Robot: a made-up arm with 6 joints.
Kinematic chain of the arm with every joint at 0, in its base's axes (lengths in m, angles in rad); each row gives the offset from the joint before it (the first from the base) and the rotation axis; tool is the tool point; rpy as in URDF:
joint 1: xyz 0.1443 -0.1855 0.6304 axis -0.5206 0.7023 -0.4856
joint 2: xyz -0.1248 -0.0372 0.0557 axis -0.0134 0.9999 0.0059
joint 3: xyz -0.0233 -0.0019 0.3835 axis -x
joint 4: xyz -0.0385 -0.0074 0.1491 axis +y
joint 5: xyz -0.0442 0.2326 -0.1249 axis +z
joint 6: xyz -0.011 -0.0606 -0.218 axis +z
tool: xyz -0.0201 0.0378 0.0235 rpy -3.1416 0 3.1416
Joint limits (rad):
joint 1: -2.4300..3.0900
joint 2: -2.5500..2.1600
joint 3: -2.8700..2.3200
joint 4: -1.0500..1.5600
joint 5: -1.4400..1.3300
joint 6: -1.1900..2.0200
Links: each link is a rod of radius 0.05 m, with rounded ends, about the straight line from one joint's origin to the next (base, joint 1, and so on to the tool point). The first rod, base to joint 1, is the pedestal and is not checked.
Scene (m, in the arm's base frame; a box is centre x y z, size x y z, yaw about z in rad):
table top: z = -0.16
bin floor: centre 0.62 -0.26 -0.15 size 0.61 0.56 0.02 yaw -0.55
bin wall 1: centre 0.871 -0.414 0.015 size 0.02 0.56 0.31 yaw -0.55
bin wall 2: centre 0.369 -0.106 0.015 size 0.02 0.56 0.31 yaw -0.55
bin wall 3: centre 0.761 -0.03 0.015 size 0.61 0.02 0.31 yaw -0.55
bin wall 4: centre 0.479 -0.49 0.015 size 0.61 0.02 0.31 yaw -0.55
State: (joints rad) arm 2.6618 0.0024 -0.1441 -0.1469 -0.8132 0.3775
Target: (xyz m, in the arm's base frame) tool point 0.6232 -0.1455 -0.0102
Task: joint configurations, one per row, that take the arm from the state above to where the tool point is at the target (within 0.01 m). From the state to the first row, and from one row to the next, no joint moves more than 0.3 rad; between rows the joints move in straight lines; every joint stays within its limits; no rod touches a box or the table.
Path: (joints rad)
1: 2.5085 0.2690 -0.2103 0.0519 -0.7374 0.4299
2: 2.3553 0.5357 -0.2765 0.2508 -0.6616 0.4824
3: 2.2020 0.8023 -0.3427 0.4496 -0.5858 0.5348
4: 2.4840 0.5172 -0.4322 0.6022 -0.7039 0.5293
5: 2.7660 0.2321 -0.5217 0.7549 -0.8220 0.5238
6: 3.0480 -0.0530 -0.6112 0.9075 -0.9400 0.5183

